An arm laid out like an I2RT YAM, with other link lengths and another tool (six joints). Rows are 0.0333 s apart.
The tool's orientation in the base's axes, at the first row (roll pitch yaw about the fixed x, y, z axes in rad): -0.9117 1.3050 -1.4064
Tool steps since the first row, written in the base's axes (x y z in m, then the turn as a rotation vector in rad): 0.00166 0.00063 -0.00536 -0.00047 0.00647 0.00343; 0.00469 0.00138 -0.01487 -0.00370 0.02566 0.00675; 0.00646 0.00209 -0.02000 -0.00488 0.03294 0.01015; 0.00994 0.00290 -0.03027 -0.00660 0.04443 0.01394; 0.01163 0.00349 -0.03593 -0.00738 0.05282 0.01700; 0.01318 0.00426 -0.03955 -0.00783 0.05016 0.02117
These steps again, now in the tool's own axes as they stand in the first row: 0.00508 0.00245 0.00031 -0.00501 0.00458 -0.00279; 0.01419 0.00651 0.00109 -0.01332 0.01871 -0.01380; 0.01903 0.00903 0.00150 -0.01854 0.02364 -0.01759; 0.02888 0.01352 0.00253 -0.02525 0.03183 -0.02369; 0.03426 0.01601 0.00283 -0.03041 0.03797 -0.02769; 0.03762 0.01816 0.00326 -0.03376 0.03462 -0.02621
